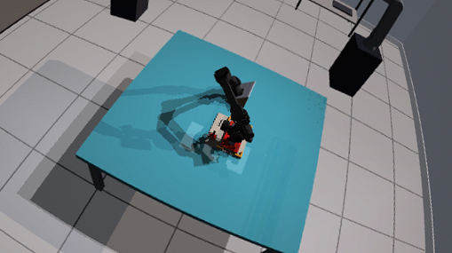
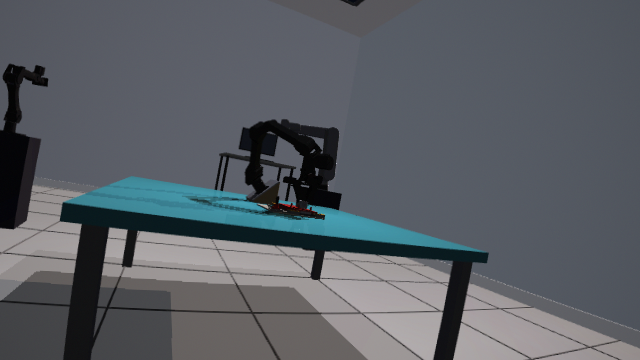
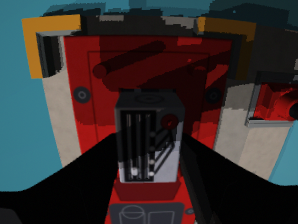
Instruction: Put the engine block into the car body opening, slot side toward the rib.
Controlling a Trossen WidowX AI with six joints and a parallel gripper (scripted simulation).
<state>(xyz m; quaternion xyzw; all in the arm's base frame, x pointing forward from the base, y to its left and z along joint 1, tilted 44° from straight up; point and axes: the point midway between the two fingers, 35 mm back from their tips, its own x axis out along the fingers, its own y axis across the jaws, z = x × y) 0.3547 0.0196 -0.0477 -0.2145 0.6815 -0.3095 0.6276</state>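
The engine block lies 1 cm below my gripper tip.
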